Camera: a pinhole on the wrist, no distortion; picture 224 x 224 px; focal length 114.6 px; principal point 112.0 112.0 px. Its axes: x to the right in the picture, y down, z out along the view. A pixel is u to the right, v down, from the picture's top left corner.
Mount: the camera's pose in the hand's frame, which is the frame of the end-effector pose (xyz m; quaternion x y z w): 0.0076 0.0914 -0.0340 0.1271 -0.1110 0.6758 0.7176
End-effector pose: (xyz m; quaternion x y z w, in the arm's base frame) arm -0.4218 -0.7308 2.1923 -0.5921 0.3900 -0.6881 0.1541
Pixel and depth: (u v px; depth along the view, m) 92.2 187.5 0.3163
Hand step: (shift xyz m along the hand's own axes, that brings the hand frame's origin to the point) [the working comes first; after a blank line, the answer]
In the camera's frame: -0.0546 0.2084 0.3163

-0.1998 -0.0539 0.2529
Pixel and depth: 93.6 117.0 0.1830
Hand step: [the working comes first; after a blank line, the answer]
In the camera's frame: -0.0294 0.0080 0.1830

0.0001 0.0033 0.1291
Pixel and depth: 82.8 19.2 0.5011
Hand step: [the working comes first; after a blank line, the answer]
In the camera's frame: -0.1277 -0.4058 0.5011

0.4109 -0.2175 0.3832
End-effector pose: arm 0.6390 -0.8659 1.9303 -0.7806 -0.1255 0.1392 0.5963
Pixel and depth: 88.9 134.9 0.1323
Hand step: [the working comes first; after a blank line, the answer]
In the camera's frame: -0.0267 0.0264 0.1323

-0.0188 0.0238 0.0828
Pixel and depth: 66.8 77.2 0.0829
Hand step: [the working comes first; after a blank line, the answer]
In the camera's frame: -0.0327 -0.0252 0.0829

0.0317 0.0317 0.0325
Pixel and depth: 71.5 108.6 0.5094
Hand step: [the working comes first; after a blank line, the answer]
In the camera's frame: -0.1800 -0.0151 0.5094

0.0179 -0.2483 0.3863
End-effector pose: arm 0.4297 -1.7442 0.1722 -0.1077 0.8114 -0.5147 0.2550
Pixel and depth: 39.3 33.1 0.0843
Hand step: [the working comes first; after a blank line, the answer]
In the camera's frame: -0.0535 -0.0580 0.0843

0.0633 0.0099 0.0259
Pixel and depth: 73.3 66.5 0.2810
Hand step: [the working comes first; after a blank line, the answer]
In the camera's frame: -0.0949 -0.1116 0.2810

0.1166 -0.0974 0.1960
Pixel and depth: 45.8 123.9 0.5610
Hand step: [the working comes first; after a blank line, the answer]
In the camera's frame: -0.3241 0.0583 0.5610

-0.0637 -0.3970 0.3897
